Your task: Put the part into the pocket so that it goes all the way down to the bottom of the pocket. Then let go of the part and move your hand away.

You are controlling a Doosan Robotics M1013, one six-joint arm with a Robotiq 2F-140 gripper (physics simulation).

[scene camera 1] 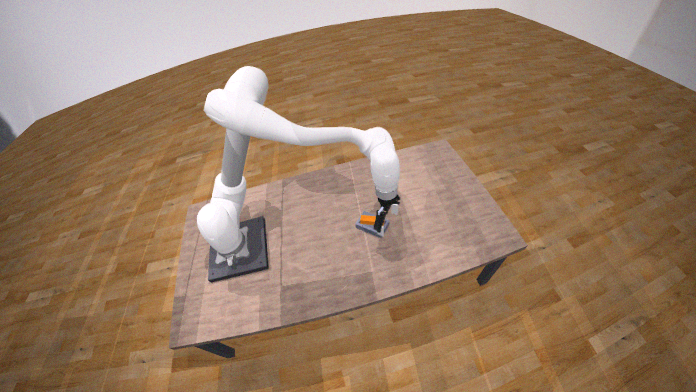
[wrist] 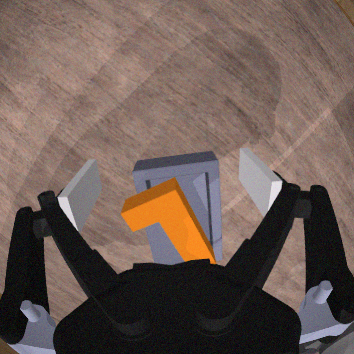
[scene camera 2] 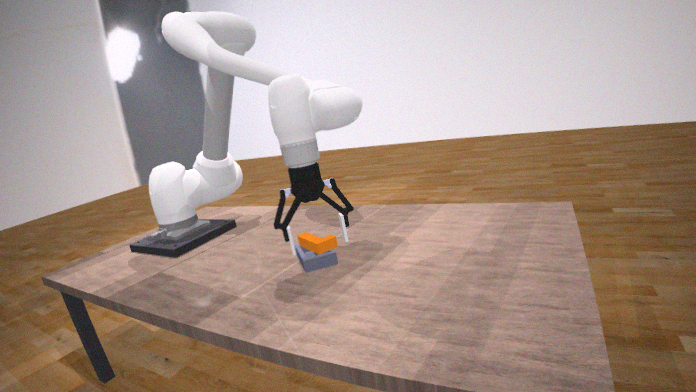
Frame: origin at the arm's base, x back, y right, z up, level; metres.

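Where they show: gripper, fingertip midpoint: (scene camera 1: 387,223) (wrist: 168,168) (scene camera 2: 320,246); arm's base, link origin: (scene camera 1: 233,245) (scene camera 2: 181,231).
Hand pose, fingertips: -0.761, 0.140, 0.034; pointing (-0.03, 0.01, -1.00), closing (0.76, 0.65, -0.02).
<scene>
Things, the pixels of their top centre, and the offset from my fingertips, as dx, dy, dz. Level surfaces: height alone.
- orange L-shaped part, top centre: (wrist: 172,242) (scene camera 2: 316,236) (scene camera 1: 372,216) +0.052, -0.064, +0.001
- grey-blue block, top centre: (wrist: 182,222) (scene camera 2: 313,247) (scene camera 1: 372,222) +0.059, -0.053, -0.028
- wooden table, surface height: dz -0.065
The orange L-shaped part (scene camera 1: 367,219) (scene camera 2: 311,242) (wrist: 172,205) lies on top of the grey-blue block (scene camera 1: 371,230) (scene camera 2: 320,262) (wrist: 214,192) that has the pocket. It is turned askew to the block, and in the wrist view its short arm sticks out over the block's left edge. It sits above the rim, across the pocket, and covers much of the opening. My gripper (scene camera 1: 387,219) (scene camera 2: 320,247) (wrist: 168,168) is open and empty, pointing down, with its white pads on either side of the part and apart from it. The part's lower end is hidden by the gripper body in the wrist view.
The block stands on the wooden table (scene camera 1: 325,250) (scene camera 2: 450,280). The arm's base stands on a dark plate (scene camera 1: 255,250) (scene camera 2: 210,233) at the table's other end. The wooden floor lies beyond the table edges.
</scene>
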